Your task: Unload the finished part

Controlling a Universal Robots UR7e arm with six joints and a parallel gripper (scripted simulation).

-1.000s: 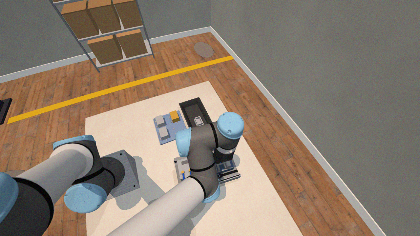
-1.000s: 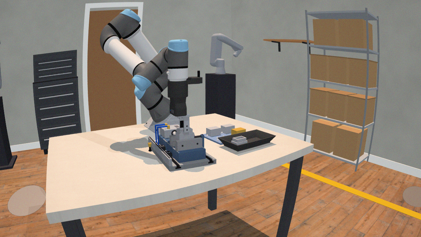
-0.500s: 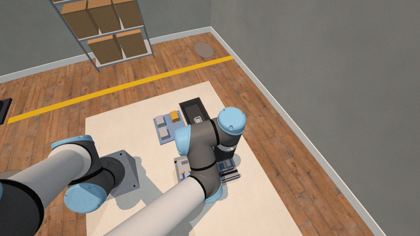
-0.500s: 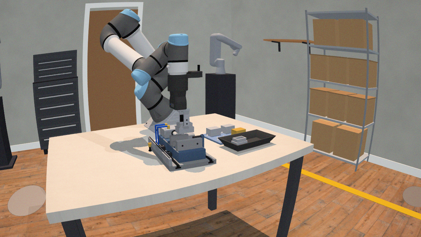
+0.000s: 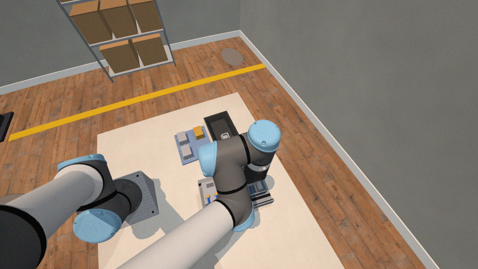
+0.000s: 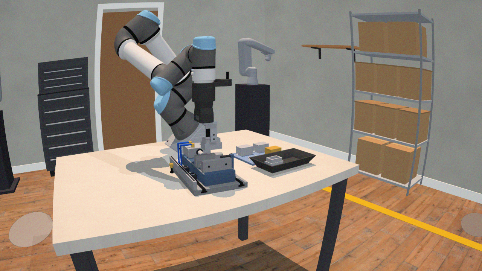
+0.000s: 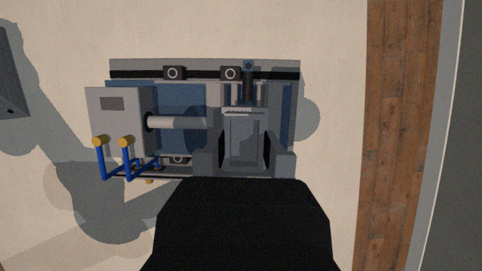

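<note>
Right now my hand is 370 mm to the right of the yellow block, 140 mm above it and 130 mm past it. Also, from my hand: grey actuator box 160 mm behind, 90 mm below, 20 mm to the left.
</note>
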